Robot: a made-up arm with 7 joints. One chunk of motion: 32 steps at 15 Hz.
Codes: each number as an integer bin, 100 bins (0 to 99) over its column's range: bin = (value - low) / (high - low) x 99, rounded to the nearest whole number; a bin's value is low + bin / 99 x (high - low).
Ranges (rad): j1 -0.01..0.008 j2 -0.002..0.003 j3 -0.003..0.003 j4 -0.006..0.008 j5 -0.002..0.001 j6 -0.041..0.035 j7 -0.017..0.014
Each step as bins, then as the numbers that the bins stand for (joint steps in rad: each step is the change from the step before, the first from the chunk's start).
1 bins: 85 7 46 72 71 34 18
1 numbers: 0.00545 -0.00165 -0.00021 0.00418 0.00015 -0.01490 -0.01136
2 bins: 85 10 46 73 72 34 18
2 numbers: 0.00545 -0.00149 -0.00021 0.00432 0.00018 -0.01490 -0.01136
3 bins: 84 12 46 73 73 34 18
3 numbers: 0.00527 -0.00139 -0.00021 0.00432 0.00021 -0.01490 -0.01136
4 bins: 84 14 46 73 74 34 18
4 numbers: 0.00527 -0.00129 -0.00021 0.00432 0.00024 -0.01490 -0.01136
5 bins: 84 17 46 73 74 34 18
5 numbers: 0.00527 -0.00114 -0.00021 0.00432 0.00024 -0.01490 -0.01136
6 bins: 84 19 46 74 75 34 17
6 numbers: 0.00527 -0.00104 -0.00021 0.00446 0.00027 -0.01490 -0.01168
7 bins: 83 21 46 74 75 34 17
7 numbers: 0.00509 -0.00094 -0.00021 0.00446 0.00027 -0.01490 -0.01168
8 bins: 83 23 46 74 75 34 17
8 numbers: 0.00509 -0.00084 -0.00021 0.00446 0.00027 -0.01490 -0.01168
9 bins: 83 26 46 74 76 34 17
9 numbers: 0.00509 -0.00069 -0.00021 0.00446 0.00030 -0.01490 -0.01168
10 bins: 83 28 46 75 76 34 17
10 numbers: 0.00509 -0.00059 -0.00021 0.00461 0.00030 -0.01490 -0.01168
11 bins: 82 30 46 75 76 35 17
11 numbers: 0.00491 -0.00048 -0.00021 0.00461 0.00030 -0.01413 -0.01168
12 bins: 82 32 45 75 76 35 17
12 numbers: 0.00491 -0.00038 -0.00027 0.00461 0.00030 -0.01413 -0.01168
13 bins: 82 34 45 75 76 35 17
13 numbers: 0.00491 -0.00028 -0.00027 0.00461 0.00030 -0.01413 -0.01168
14 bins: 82 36 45 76 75 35 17
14 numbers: 0.00491 -0.00018 -0.00027 0.00475 0.00027 -0.01413 -0.01168
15 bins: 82 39 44 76 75 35 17
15 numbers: 0.00491 -0.00003 -0.00033 0.00475 0.00027 -0.01413 -0.01168
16 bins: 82 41 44 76 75 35 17
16 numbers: 0.00491 0.00007 -0.00033 0.00475 0.00027 -0.01413 -0.01168
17 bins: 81 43 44 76 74 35 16
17 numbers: 0.00473 0.00017 -0.00033 0.00475 0.00024 -0.01413 -0.01199
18 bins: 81 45 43 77 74 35 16
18 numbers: 0.00473 0.00027 -0.00039 0.00489 0.00024 -0.01413 -0.01199
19 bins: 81 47 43 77 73 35 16
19 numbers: 0.00473 0.00037 -0.00039 0.00489 0.00021 -0.01413 -0.01199
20 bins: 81 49 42 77 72 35 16
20 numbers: 0.00473 0.00047 -0.00045 0.00489 0.00018 -0.01413 -0.01199
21 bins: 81 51 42 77 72 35 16
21 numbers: 0.00473 0.00058 -0.00045 0.00489 0.00018 -0.01413 -0.01199
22 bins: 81 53 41 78 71 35 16
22 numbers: 0.00473 0.00068 -0.00052 0.00503 0.00015 -0.01413 -0.01199
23 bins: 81 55 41 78 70 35 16
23 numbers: 0.00473 0.00078 -0.00052 0.00503 0.00012 -0.01413 -0.01199
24 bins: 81 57 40 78 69 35 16
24 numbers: 0.00473 0.00088 -0.00058 0.00503 0.00009 -0.01413 -0.01199
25 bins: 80 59 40 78 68 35 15
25 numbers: 0.00455 0.00098 -0.00058 0.00503 0.00006 -0.01413 -0.01230
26 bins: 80 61 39 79 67 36 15
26 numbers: 0.00455 0.00108 -0.00064 0.00517 0.00003 -0.01336 -0.01230
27 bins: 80 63 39 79 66 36 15
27 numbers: 0.00455 0.00118 -0.00064 0.00517 0.00000 -0.01336 -0.01230
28 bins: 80 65 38 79 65 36 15
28 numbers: 0.00455 0.00128 -0.00070 0.00517 -0.00003 -0.01336 -0.01230
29 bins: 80 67 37 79 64 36 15
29 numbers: 0.00455 0.00138 -0.00076 0.00517 -0.00006 -0.01336 -0.01230
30 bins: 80 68 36 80 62 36 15
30 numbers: 0.00455 0.00143 -0.00082 0.00531 -0.00012 -0.01336 -0.01230
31 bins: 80 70 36 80 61 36 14
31 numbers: 0.00455 0.00154 -0.00082 0.00531 -0.00015 -0.01336 -0.01262
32 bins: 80 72 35 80 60 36 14
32 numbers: 0.00455 0.00164 -0.00088 0.00531 -0.00018 -0.01336 -0.01262
